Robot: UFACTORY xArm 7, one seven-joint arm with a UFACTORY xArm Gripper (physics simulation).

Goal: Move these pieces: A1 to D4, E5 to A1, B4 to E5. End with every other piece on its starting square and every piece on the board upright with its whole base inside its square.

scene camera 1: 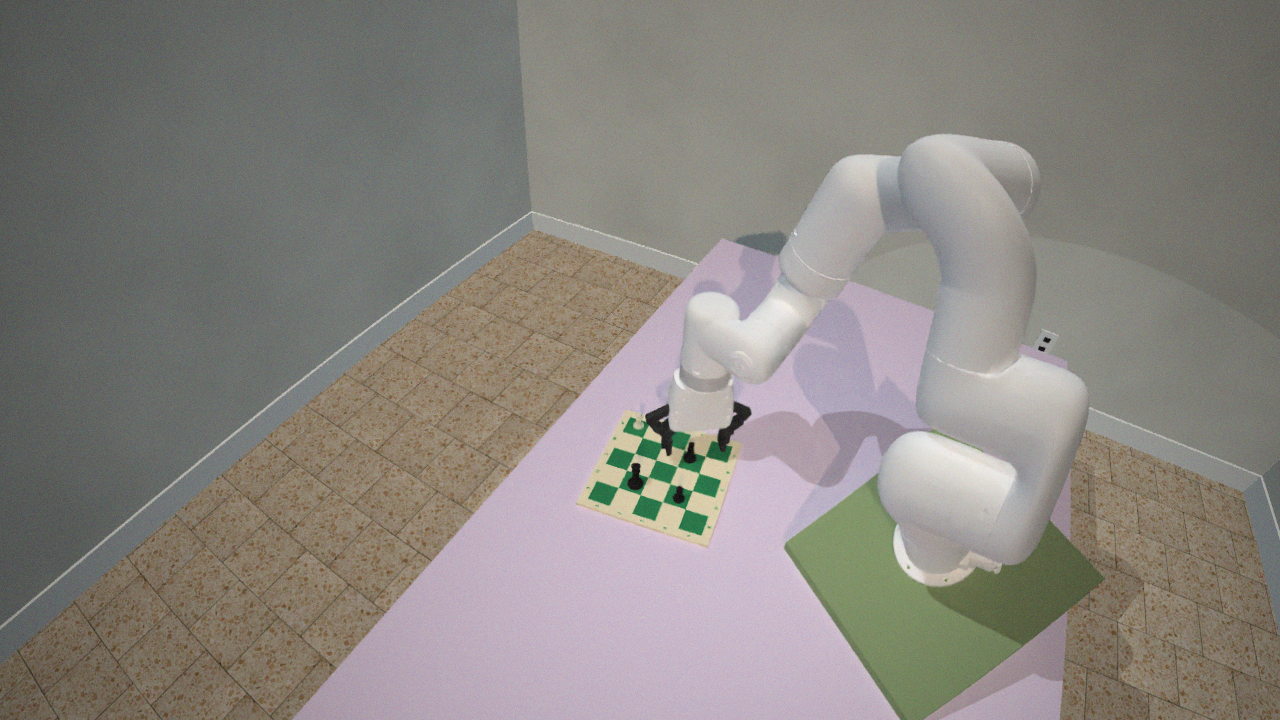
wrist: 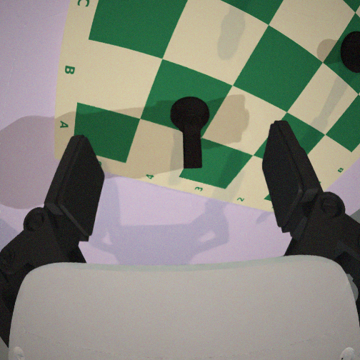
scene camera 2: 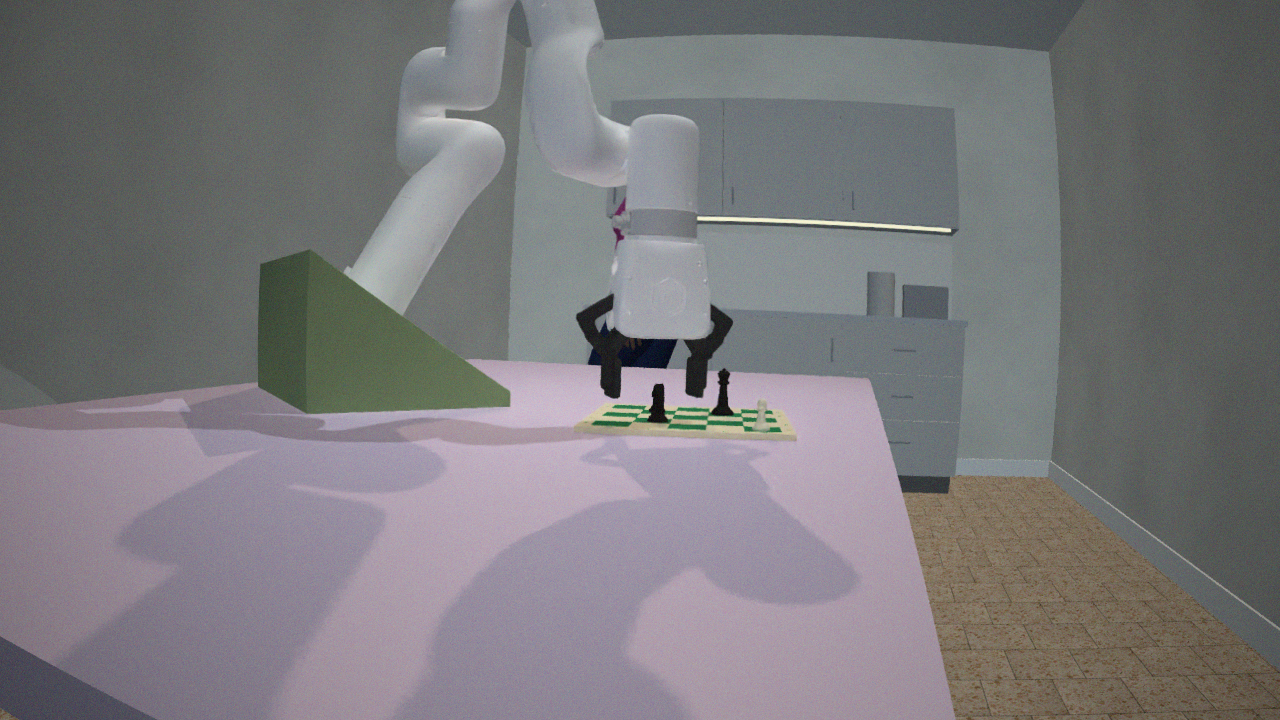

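Where they show: gripper, fingertip midpoint: (scene camera 1: 694,447) (scene camera 2: 653,396); arm's base at its link origin: (scene camera 1: 937,542) (scene camera 2: 364,313).
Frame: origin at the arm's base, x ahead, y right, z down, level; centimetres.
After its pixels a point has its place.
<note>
The green and cream board (scene camera 1: 642,522) @[y -15.9, x 39.7, z 10.4 cm] (scene camera 2: 684,435) @[y 4.7, x 45.7, z 10.8 cm] (wrist: 65,145) lies on the table. A black piece (scene camera 1: 690,454) @[y -1.9, x 40.3, z 7.7 cm] (scene camera 2: 658,405) @[y -0.1, x 41.1, z 8.7 cm] (wrist: 193,145) stands upright on B4. A white pawn (scene camera 1: 638,422) @[y -0.5, x 51.9, z 9.1 cm] (scene camera 2: 761,415) @[y 0.2, x 52.2, z 8.9 cm] stands on A1. A small black piece (scene camera 1: 678,495) @[y -9.1, x 37.7, z 9.0 cm] stands on D4. A tall black piece (scene camera 1: 635,477) @[y -11.0, x 44.8, z 8.0 cm] (scene camera 2: 723,394) @[y -10.2, x 45.2, z 8.1 cm] stands on D2, and its base shows at the right edge of the wrist view. No piece shows on E5. My gripper (scene camera 1: 695,448) @[y -0.2, x 40.6, z 7.8 cm] (scene camera 2: 653,394) @[y -0.2, x 40.6, z 7.8 cm] (wrist: 179,147) is open and empty, low above the board's A side, with its fingers spread left and right of the B4 piece.
The green wedge base (scene camera 1: 859,573) @[y -7.0, x 7.7, z 6.0 cm] (scene camera 2: 358,358) @[y 11.6, x 9.5, z 4.9 cm] under the arm stands on the lilac table (scene camera 1: 554,626) @[y -37.2, x 39.3, z 11.0 cm] (scene camera 2: 501,501) @[y 37.1, x 45.0, z 11.0 cm], away from the board. A person (scene camera 2: 657,352) is partly hidden behind the gripper. Grey cabinets (scene camera 2: 778,161) are on the far wall.
</note>
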